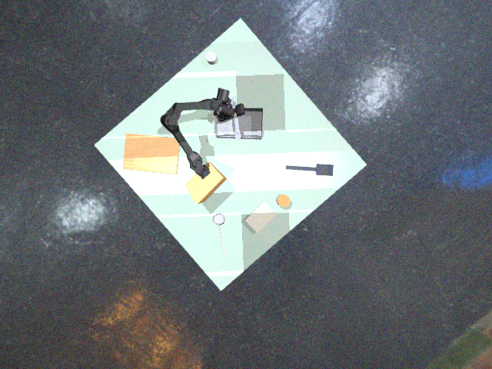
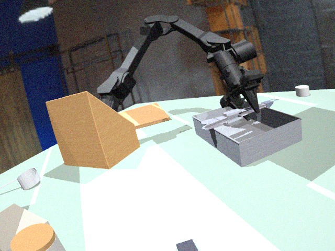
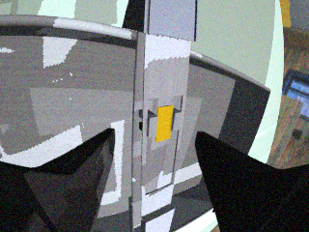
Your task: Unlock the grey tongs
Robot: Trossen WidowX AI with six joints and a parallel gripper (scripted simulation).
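Now: the yellow lock piece 2 cm to the left of my gripper tip and 2 cm above it. From my gripper tip the other things lie so: black spatula 13 cm ahead, 60 cm to the right, 4 cm below; then grey roasting tin 2 cm behind, 4 cm to the right, 2 cm below; then cork-lidded jar 16 cm behind, 61 cm to the right, 1 cm below.
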